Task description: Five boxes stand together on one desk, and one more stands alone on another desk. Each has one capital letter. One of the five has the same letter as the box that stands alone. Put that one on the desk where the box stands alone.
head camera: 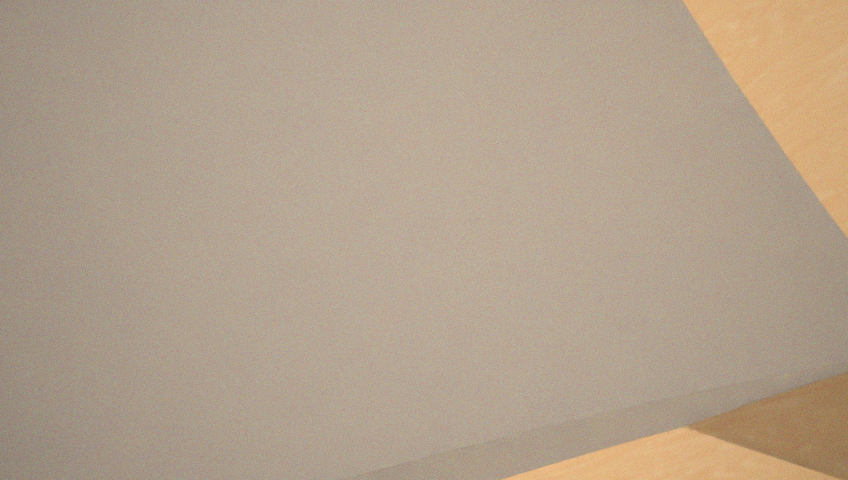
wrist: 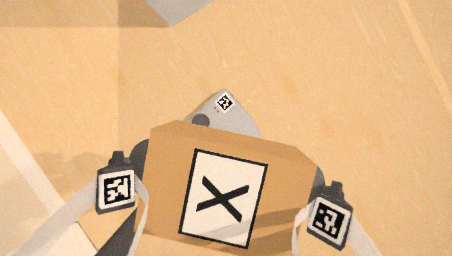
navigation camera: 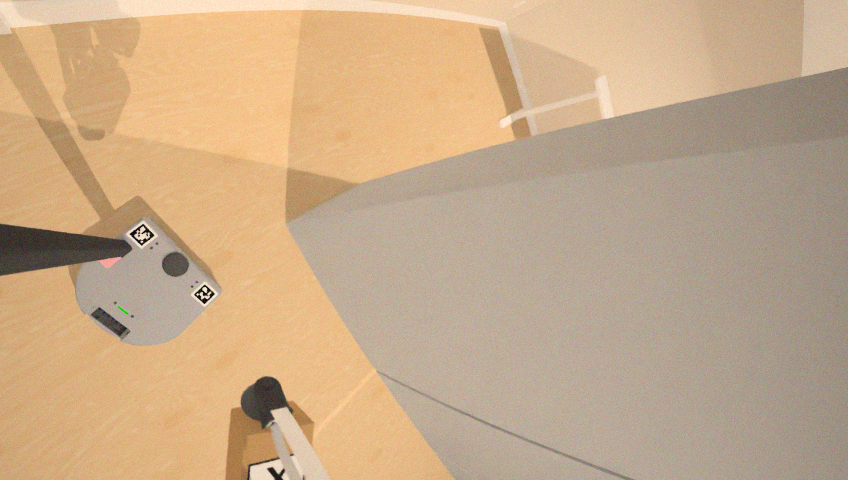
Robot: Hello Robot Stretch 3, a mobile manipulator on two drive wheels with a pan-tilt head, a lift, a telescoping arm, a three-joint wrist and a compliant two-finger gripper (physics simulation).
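Where they show: robot's base, origin of the base link: [navigation camera: 175,263].
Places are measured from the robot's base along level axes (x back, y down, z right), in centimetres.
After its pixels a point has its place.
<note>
A brown box with a black capital X on a white label [navigation camera: 258,443] @(x 2.5, y -101.6, z 11.0 cm) [wrist: 227,175] is in the lower middle of the wrist view and at the bottom edge of the navigation view, partly cut off. My gripper [wrist: 225,169] @(x 4.4, y -96.3, z 14.6 cm) is shut on this box, one finger on each side. The box is held above the floor, beside the desk edge in the navigation view. A grey desk top [head camera: 416,237] @(x -38.2, y -93.6, z 35.0 cm) [navigation camera: 595,285] @(x -38.0, y -115.0, z 36.0 cm) [wrist: 177,7] fills most of the head view and the right of the navigation view. The box that stands alone and the other boxes do not show.
My base [navigation camera: 148,297] @(x 11.9, y -16.0, z 2.0 cm) [wrist: 240,120] stands on the wooden floor [navigation camera: 226,333] @(x 6.6, y 0.0, z 32.4 cm), left of the desk's near corner in the navigation view. My dark mast [navigation camera: 53,248] @(x 4.8, y -78.8, z -12.0 cm) crosses the left. A white bar [navigation camera: 550,108] @(x -289.7, y -43.8, z 74.2 cm) is beyond the desk by the wall.
</note>
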